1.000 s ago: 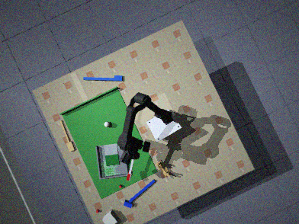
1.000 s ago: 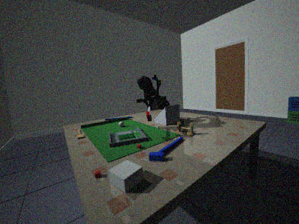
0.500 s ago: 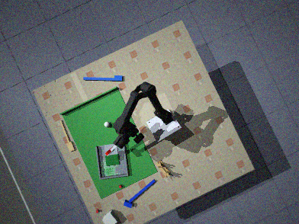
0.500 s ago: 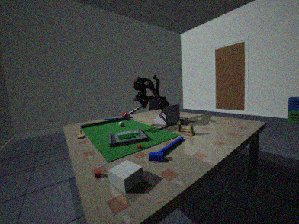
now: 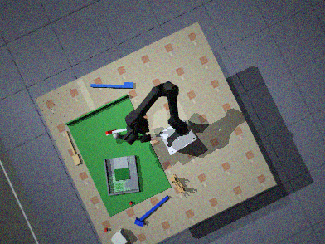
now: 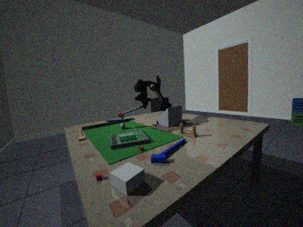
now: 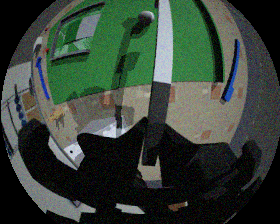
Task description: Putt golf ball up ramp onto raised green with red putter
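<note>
Now: the red putter 110 mm ahead of my gripper tip and 40 mm to the right of it. From my gripper tip the other things lie so: white cube 580 mm ahead, 560 mm to the left, 120 mm below; white golf ball 220 mm ahead, 120 mm below, 50 mm to the right; green mat 290 mm ahead, 140 mm below, 70 mm to the left.
</note>
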